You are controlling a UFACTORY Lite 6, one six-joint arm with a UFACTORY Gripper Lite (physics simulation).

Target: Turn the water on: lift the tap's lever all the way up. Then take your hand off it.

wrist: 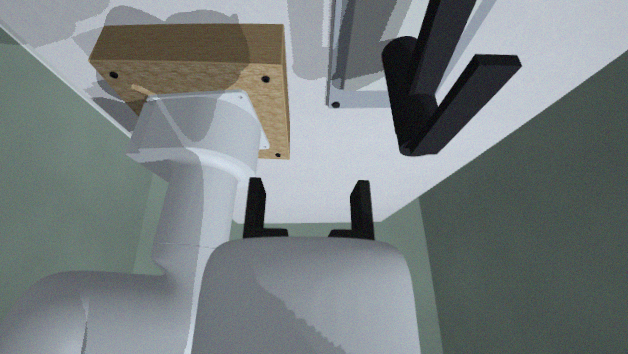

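Where they show: end effector, tool point: (308, 209); arm's base, origin of the base link: (217, 124).
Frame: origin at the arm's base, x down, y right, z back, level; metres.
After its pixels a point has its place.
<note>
The black tap (404, 90) @[x -0.025, y -0.074, z -0.237 m] stands at the upper right of the wrist view, beside the sink. Its spout (445, 45) @[x -0.023, y -0.128, z -0.260 m] runs up toward the top edge of the view. Its flat lever (472, 100) @[x -0.091, y -0.140, z -0.258 m] starts at the top of the tap's body and slants upward, away from the spout; its free end is at the right. The exact angle of the lever is hard to tell from here. My gripper (310, 181) @[x -0.176, y -0.188, z -0.145 m] is open, with empty space between its two black fingers. It is below and left of the tap in the view, apart from the lever.
The sink's grey rim (362, 99) @[x 0.057, y 0.041, z -0.213 m] and part of its basin show at the top, left of the tap. A wooden block (272, 110) @[x -0.002, y -0.024, z -0.085 m] with dark screws carries my white arm base (225, 120) @[x -0.031, y -0.051, z -0.036 m] at the upper left. The white table top (320, 165) @[x 0.065, y 0.309, z -0.132 m] ends in a front edge behind the fingers.
</note>
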